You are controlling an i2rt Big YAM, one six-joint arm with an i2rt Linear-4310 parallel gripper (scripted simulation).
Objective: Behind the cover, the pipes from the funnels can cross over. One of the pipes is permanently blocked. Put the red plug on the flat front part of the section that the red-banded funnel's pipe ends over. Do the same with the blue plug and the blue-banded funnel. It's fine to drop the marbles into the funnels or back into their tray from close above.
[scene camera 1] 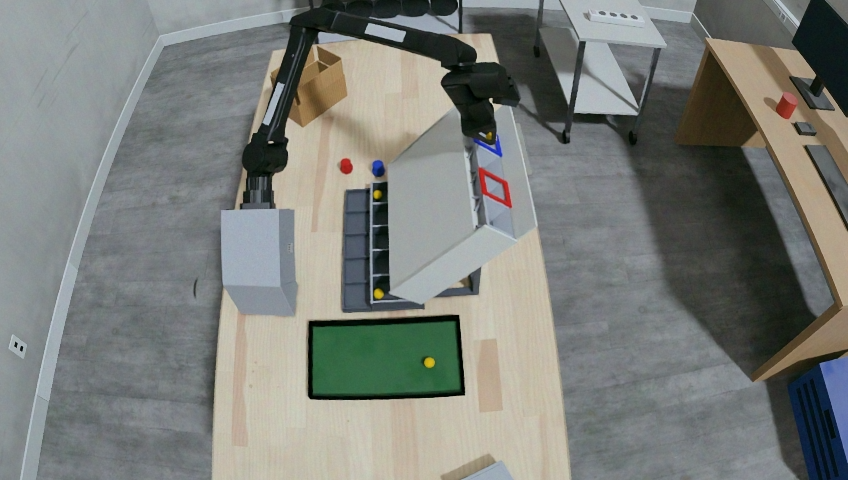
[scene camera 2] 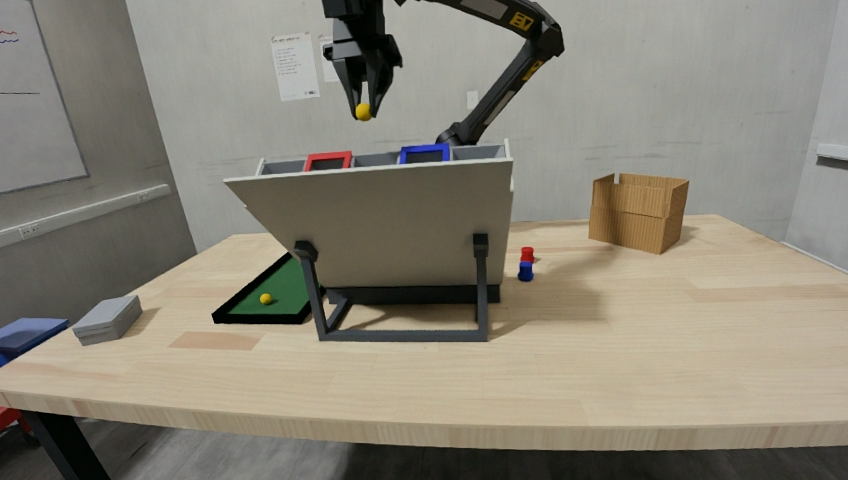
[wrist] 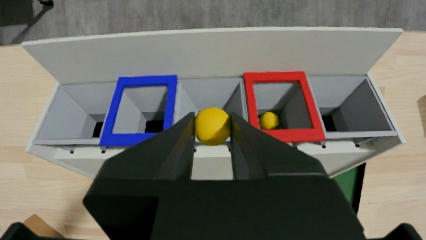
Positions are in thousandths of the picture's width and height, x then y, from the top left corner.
I see my gripper (scene camera 2: 430, 245), a cardboard box (scene camera 2: 746, 445) and a green marble tray (scene camera 1: 410, 749).
The cardboard box also shows in scene camera 1 (scene camera 1: 377, 193). The green marble tray also shows in scene camera 2 (scene camera 2: 338, 595) and in the wrist view (wrist: 825, 760). My gripper also shows in scene camera 1 (scene camera 1: 581, 293) and in the wrist view (wrist: 499, 498).
